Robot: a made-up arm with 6 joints.
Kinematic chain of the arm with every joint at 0, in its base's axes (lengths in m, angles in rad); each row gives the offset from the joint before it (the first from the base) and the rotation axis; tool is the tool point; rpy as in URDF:
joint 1: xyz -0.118 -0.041 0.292 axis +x
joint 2: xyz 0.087 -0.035 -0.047 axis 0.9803 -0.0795 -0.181
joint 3: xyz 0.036 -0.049 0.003 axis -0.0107 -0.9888 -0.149
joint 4: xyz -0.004 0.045 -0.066 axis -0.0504 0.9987 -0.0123
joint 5: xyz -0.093 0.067 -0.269 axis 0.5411 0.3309 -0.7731
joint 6: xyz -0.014 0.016 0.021 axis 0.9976 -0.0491 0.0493
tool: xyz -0.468 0.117 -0.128 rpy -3.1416 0 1.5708
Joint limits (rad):
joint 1: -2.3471..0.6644
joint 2: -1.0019..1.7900
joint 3: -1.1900..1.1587
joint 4: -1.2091..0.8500
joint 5: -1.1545..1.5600
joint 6: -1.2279..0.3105
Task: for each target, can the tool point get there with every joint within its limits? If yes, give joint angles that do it. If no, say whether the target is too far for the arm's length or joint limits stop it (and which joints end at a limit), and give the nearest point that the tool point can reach.
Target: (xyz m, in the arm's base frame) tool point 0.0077 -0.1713 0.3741
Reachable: no: joint limits stop it (at a limit: joint 1, joint 5, joint 6) | nearest point 0.0200 -0.3314 0.5500 | short by 0.238 m
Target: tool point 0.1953 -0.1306 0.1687
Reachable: no: joint limits stop it (at a limit: joint 1, joint 3, joint 4, joint 5, joint 6) | nearest point 0.1522 -0.1877 -0.0515 | short by 0.231 m
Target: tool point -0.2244 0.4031 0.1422
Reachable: yes | joints -1.0104 0.9369 0.1084 0.3183 1.1327 -0.2689
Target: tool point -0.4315 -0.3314 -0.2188
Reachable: yes | joints -1.5195 0.4584 -0.6244 -0.9284 0.4689 -0.3978
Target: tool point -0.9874 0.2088 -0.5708
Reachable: no: too far | nearest point -0.6007 0.1109 -0.2542 | short by 0.509 m
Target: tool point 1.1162 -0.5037 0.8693
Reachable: no: too far | nearest point 0.6839 -0.3356 0.6595 | short by 0.509 m
